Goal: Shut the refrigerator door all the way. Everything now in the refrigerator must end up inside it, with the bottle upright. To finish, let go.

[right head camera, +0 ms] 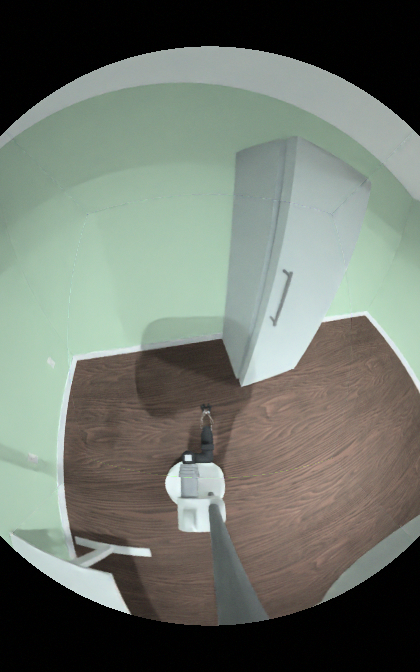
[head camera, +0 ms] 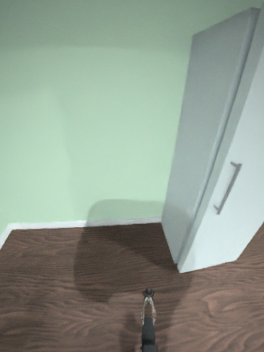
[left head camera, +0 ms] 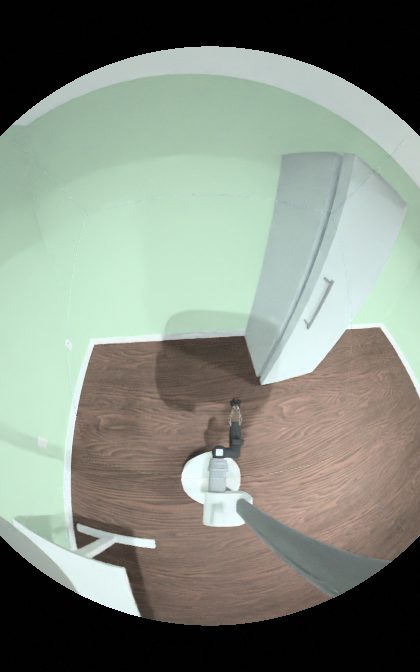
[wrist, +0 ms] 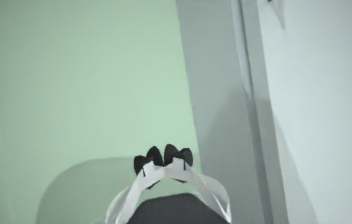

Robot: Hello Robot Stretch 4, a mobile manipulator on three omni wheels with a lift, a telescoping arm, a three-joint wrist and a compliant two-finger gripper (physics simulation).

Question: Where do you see a refrigerator door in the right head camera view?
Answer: At 323, 200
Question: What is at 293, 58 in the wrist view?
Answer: A refrigerator door.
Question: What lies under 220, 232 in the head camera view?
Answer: A refrigerator door.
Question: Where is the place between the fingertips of the gripper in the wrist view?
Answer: At 163, 157
